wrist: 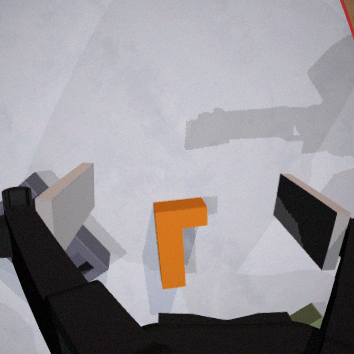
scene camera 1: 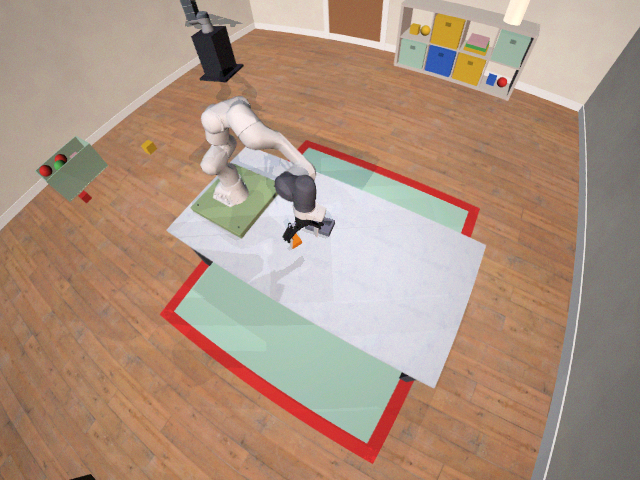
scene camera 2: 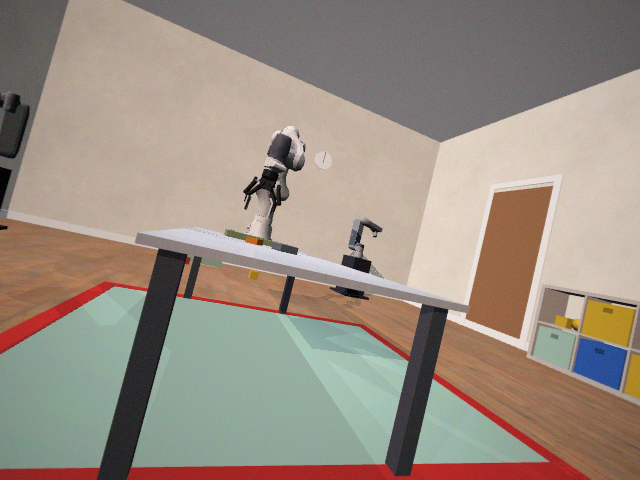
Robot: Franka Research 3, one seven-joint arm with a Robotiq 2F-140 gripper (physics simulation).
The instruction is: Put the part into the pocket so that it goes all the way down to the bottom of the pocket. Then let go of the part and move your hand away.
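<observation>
The part, an orange L-shaped block (scene camera 1: 296,241) (scene camera 2: 253,240) (wrist: 172,250), lies on the table beside the pocket block. In the wrist view its short leg points right at the top end. The dark grey pocket block (scene camera 1: 326,227) (scene camera 2: 284,248) (wrist: 92,252) stands on the table; in the wrist view it is at the left, partly hidden behind a finger, and the inside of the pocket is mostly hidden. My gripper (scene camera 1: 302,233) (scene camera 2: 259,207) (wrist: 187,189) is wide open and empty. It hangs above the part, with the part between the two fingers in the wrist view but well below them.
The arm's green base plate (scene camera 1: 211,207) (scene camera 2: 235,234) lies at one end of the white table (scene camera 1: 403,279) (scene camera 2: 361,280), close to the part. A shelf unit, a door and a second robot on a black stand are far off, away from the table.
</observation>
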